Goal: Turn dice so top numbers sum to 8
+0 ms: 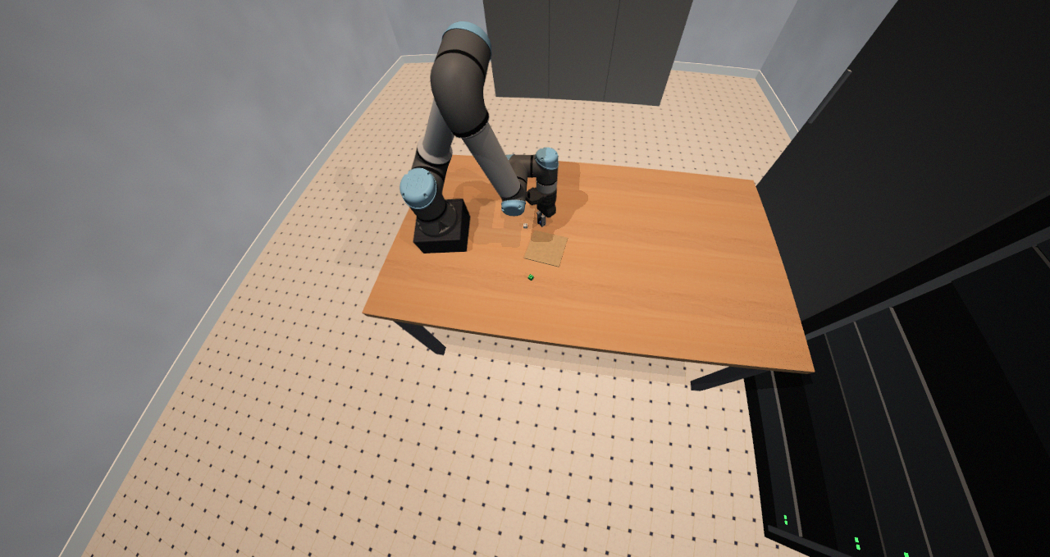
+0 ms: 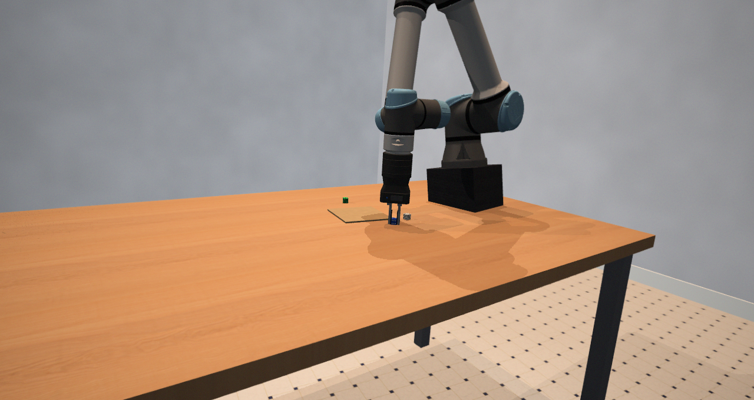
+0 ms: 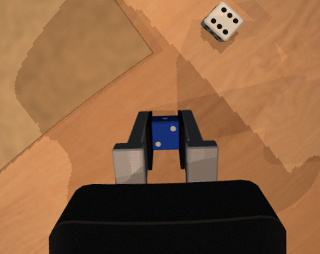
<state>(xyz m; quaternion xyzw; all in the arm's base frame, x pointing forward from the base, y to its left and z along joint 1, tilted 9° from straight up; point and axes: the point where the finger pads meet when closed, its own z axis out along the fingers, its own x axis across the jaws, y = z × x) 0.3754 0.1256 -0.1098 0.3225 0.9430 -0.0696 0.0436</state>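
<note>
Right now my hand is 11 cm to the left of the mat, 4 cm short of it and 2 cm above it. The rest, counted from my hand: white die (6 cm behind, 3 cm to the right, 1 cm below); green die (26 cm to the right, 1 cm below, 1 cm ahead); blue die (1 cm below).
</note>
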